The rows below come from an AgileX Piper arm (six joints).
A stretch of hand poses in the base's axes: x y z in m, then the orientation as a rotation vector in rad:
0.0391 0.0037 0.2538 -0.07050 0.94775 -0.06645
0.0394 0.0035 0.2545 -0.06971 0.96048 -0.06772
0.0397 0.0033 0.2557 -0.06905 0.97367 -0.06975
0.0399 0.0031 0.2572 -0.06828 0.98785 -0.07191
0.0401 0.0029 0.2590 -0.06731 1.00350 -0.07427
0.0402 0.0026 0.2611 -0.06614 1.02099 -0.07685
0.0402 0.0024 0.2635 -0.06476 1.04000 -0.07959
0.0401 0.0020 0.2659 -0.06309 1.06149 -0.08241
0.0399 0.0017 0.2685 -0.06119 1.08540 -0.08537
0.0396 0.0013 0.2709 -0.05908 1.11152 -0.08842
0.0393 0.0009 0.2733 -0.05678 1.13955 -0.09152
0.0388 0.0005 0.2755 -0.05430 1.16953 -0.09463
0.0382 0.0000 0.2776 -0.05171 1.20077 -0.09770
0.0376 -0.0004 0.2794 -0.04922 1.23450 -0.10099
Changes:
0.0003 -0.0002 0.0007 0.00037 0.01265 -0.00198
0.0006 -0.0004 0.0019 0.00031 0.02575 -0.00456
0.0008 -0.0006 0.0034 0.00030 0.03983 -0.00735
0.0010 -0.0008 0.0052 0.00039 0.05536 -0.01044
0.0011 -0.0011 0.0073 0.00060 0.07272 -0.01389
0.0011 -0.0013 0.0097 0.00093 0.09159 -0.01762
0.0010 -0.0017 0.0121 0.00152 0.11293 -0.02164
0.0008 -0.0020 0.0147 0.00228 0.13667 -0.02598
0.0005 -0.0024 0.0171 0.00321 0.16261 -0.03056
0.0002 -0.0028 0.0195 0.00429 0.19045 -0.03533
-0.0003 -0.0032 0.0217 0.00554 0.22023 -0.04025
-0.0009 -0.0037 0.0238 0.00690 0.25128 -0.04523
-0.0015 -0.0041 0.0256 0.00810 0.28481 -0.05044

